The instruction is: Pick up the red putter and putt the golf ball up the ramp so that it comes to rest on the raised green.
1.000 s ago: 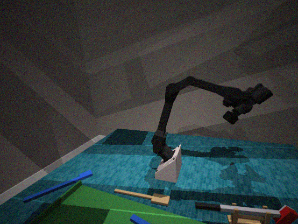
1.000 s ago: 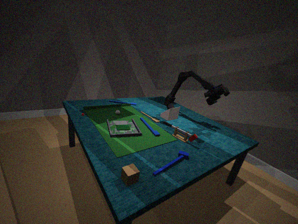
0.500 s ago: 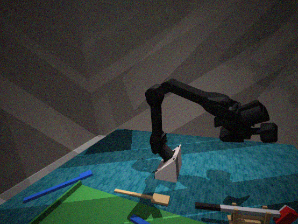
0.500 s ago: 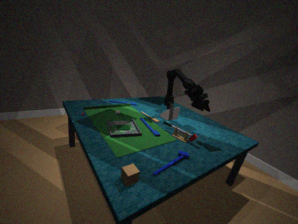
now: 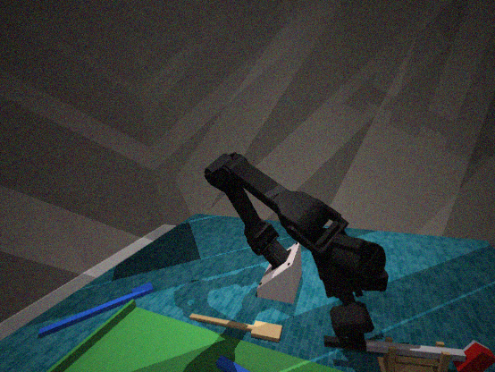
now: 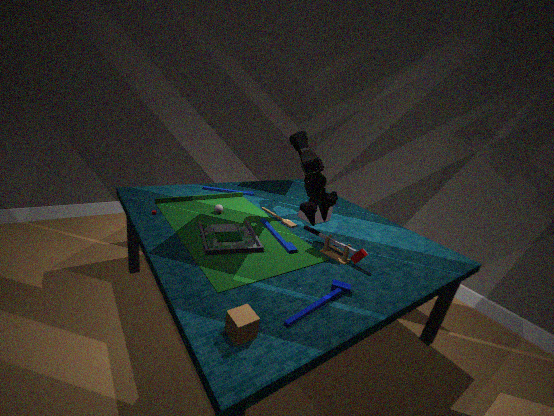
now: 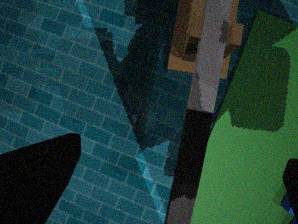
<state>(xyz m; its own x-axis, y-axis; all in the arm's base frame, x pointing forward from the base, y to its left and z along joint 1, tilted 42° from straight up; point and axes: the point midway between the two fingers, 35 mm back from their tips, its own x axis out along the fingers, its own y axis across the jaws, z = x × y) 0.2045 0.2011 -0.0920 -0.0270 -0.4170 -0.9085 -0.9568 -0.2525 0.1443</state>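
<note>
Right now the red putter is 90 mm to the left of my gripper tip, 50 mm below it and 20 mm behind it. The rest, counted from my gripper tip: wooden cube (510 mm ahead, 300 mm to the left, 70 mm below); then wooden rack (110 mm to the left, 70 mm below, 20 mm behind); then white golf ball (410 mm to the right, 270 mm ahead, 80 mm below).
</note>
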